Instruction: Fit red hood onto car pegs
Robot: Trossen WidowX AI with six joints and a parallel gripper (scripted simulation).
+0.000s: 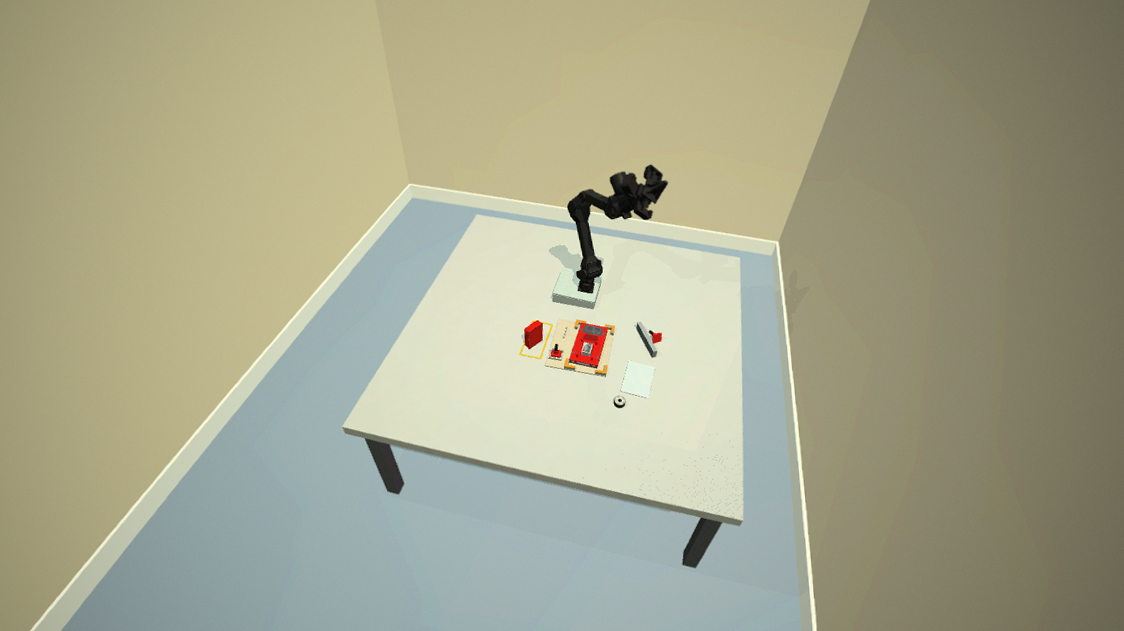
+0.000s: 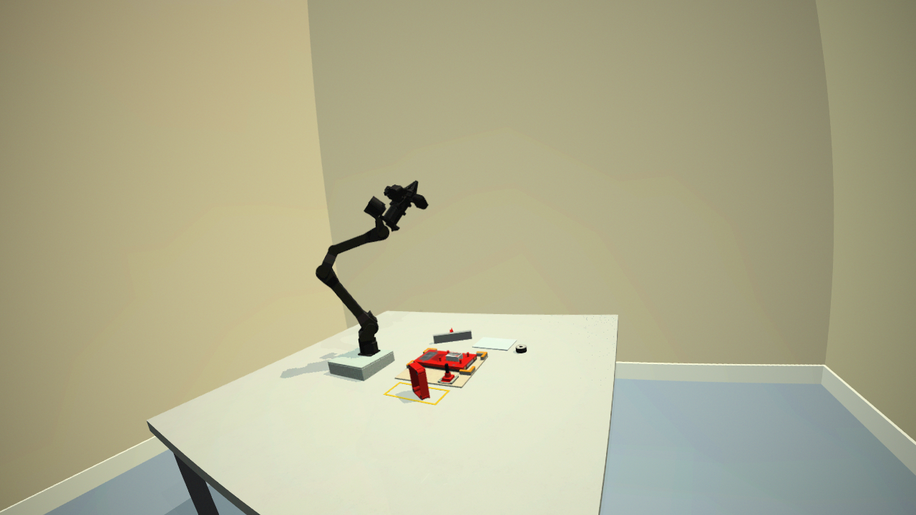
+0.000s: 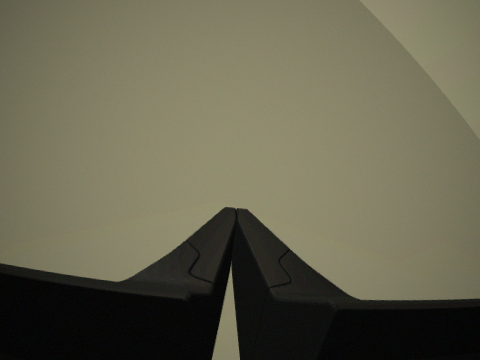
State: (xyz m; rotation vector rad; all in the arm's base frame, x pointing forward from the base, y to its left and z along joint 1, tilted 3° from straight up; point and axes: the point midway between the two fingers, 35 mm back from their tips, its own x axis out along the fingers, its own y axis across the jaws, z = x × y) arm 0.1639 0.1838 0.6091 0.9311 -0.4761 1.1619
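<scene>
My gripper tip is now 62 cm above the red hood, 39 cm to the left of it and 14 cm short of it. From my gripper tip the other things lie so: pale sheet 67 cm below, 24 cm ahead, 2 cm to the left; then grey engine block 64 cm below, 18 cm to the right, 16 cm ahead.
</scene>
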